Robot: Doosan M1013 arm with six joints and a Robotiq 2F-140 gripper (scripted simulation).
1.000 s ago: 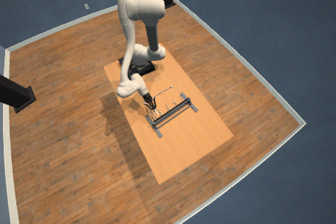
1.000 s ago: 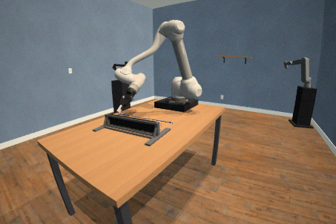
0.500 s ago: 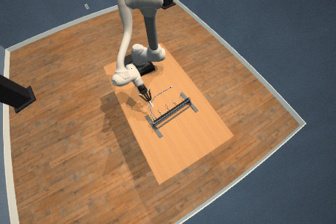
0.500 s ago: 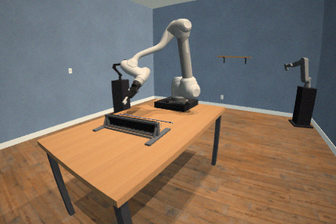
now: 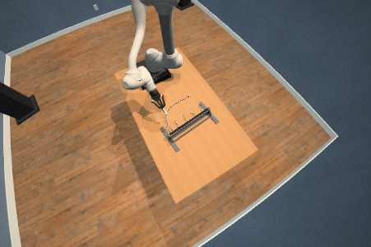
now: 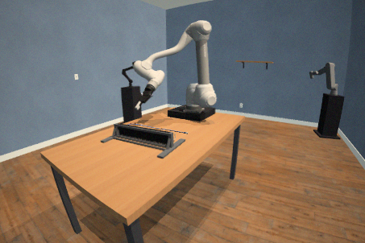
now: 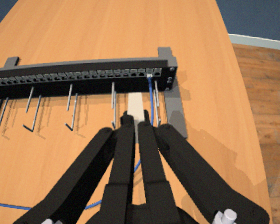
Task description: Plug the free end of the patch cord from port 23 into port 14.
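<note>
Right now my hand is 37 cm to the right of the free end of patch cord, 20 cm above it and 7 cm past it.
</note>
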